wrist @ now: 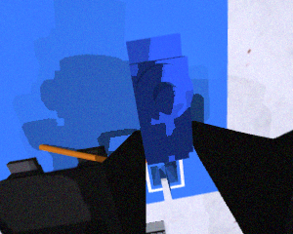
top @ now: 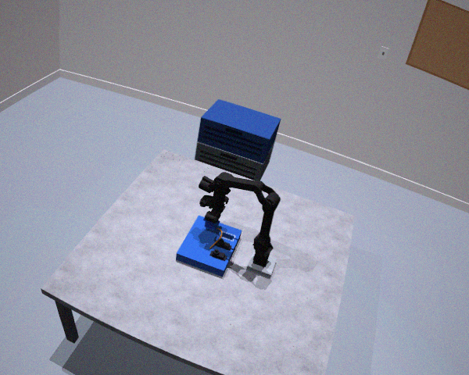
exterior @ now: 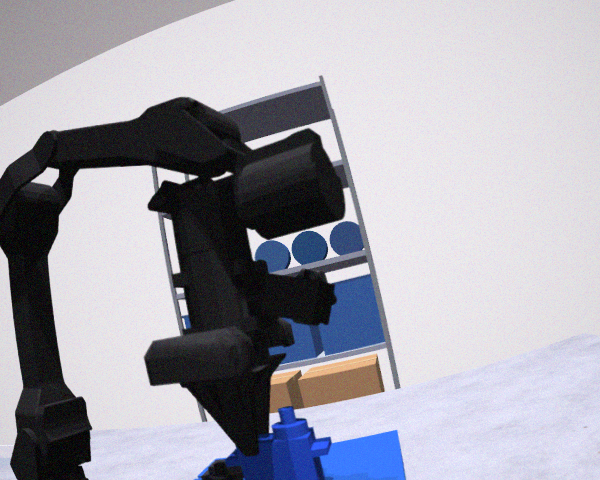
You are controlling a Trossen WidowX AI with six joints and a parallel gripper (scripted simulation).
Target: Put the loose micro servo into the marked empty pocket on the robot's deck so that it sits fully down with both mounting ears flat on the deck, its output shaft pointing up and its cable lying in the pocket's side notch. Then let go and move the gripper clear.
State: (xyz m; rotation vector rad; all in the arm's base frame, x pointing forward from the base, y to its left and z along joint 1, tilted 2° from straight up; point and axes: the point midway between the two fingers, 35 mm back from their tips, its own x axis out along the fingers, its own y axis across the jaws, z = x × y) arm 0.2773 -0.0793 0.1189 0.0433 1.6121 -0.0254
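Now: gripper tip 10 cm above the blue deck, 7 cm to the right of it and 3 cm short of it.
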